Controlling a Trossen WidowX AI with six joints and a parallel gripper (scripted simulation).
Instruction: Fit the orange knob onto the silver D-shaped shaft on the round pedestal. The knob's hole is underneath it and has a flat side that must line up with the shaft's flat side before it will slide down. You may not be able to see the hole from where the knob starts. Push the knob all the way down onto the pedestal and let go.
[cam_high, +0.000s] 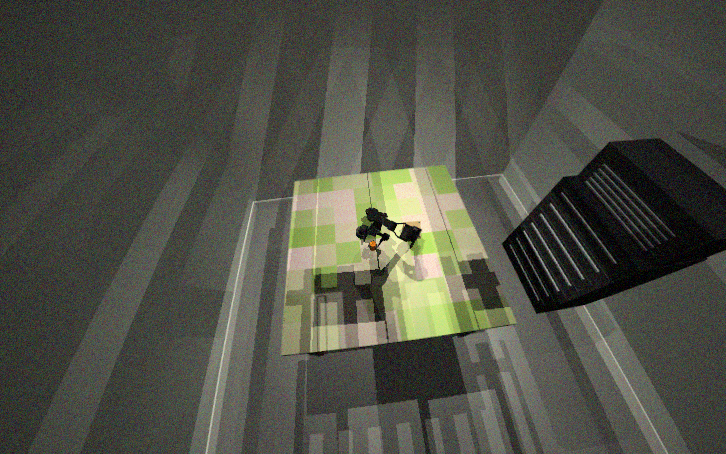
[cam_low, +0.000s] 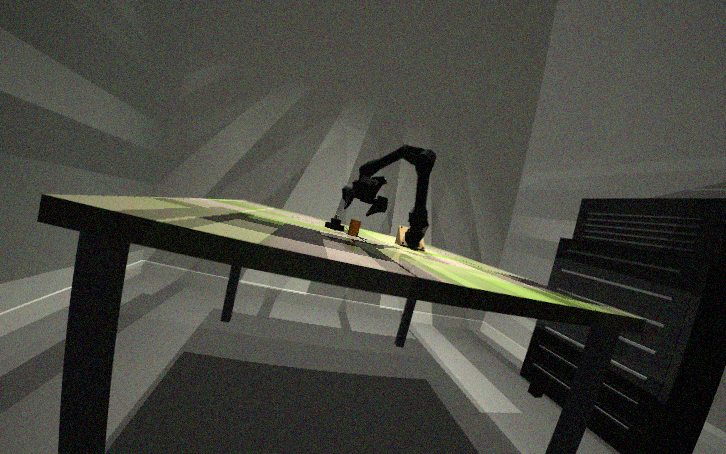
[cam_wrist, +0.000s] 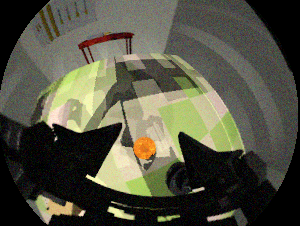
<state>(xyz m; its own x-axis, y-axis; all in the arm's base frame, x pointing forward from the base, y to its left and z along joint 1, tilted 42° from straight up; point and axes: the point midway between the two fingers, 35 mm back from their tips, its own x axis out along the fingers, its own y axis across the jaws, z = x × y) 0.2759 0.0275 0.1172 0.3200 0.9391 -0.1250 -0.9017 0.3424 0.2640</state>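
Right now my gripper tip is 50 mm above the orange knob, 20 mm to the left of it and 10 mm past it. Round my gripper tip: round dark pedestal: 150 mm to the right, 60 mm below, 60 mm ahead.
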